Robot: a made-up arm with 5 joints.
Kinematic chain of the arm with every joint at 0, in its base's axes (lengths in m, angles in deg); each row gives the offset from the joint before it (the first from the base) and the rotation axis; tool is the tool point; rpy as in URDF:
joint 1: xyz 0 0 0.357 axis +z
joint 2: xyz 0 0 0 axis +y
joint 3: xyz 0.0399 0 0.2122 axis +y
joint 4: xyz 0.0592 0 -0.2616 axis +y
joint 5: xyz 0.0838 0 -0.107 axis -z
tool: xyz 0 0 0 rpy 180 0 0
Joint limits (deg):
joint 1: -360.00..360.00
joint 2: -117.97..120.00
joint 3: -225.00..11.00
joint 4: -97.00..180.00
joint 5: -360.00..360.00
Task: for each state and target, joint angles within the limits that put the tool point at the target. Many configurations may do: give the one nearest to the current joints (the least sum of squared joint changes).
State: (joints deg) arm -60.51 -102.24 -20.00 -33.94 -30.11
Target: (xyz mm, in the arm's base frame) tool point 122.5 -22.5 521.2
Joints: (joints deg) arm -10.41 -87.72 11.00 -35.78 -30.11
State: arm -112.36 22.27 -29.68 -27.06 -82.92
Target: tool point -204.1 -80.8 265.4
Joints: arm -158.40 3.52 1.66 -42.16 -82.92
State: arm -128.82 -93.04 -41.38 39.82 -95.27
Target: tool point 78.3 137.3 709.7
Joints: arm -119.70 -112.89 -50.97 37.77 -95.27
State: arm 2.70 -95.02 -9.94 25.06 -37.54
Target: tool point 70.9 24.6 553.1
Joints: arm 19.14 -117.97 -15.05 64.58 -37.54
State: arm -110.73 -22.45 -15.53 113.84 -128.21
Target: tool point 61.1 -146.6 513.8
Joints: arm -67.37 -51.97 -51.06 114.96 -128.21
